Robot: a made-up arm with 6 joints.
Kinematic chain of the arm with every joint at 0, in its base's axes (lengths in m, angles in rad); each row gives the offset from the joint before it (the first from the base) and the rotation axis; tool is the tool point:
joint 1: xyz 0 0 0.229 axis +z
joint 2: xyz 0 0.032 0 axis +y
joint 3: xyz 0 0 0.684 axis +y
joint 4: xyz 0 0 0.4 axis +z
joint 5: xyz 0 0 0 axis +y
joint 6: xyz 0 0 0.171 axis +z
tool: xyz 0 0 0
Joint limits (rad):
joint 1: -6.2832..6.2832
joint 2: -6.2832..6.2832
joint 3: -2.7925..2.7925
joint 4: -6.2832..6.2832
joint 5: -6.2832..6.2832
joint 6: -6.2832..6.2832
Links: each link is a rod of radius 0.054 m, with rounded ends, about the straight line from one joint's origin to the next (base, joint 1, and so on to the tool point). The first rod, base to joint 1, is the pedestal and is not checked.
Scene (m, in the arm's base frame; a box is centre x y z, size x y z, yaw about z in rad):
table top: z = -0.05
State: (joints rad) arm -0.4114 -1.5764 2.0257 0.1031 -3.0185 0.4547
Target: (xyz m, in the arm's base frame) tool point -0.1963 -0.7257 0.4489
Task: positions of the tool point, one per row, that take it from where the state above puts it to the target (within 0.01 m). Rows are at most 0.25 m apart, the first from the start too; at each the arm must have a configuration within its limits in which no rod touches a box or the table.
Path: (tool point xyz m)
1: -0.6185 0.1042 0.4474
2: -0.6462 -0.0827 0.4514
3: -0.6169 -0.2769 0.4536
4: -0.5288 -0.4606 0.4538
5: -0.3855 -0.6158 0.4523
6: -0.1963 -0.7257 0.4489

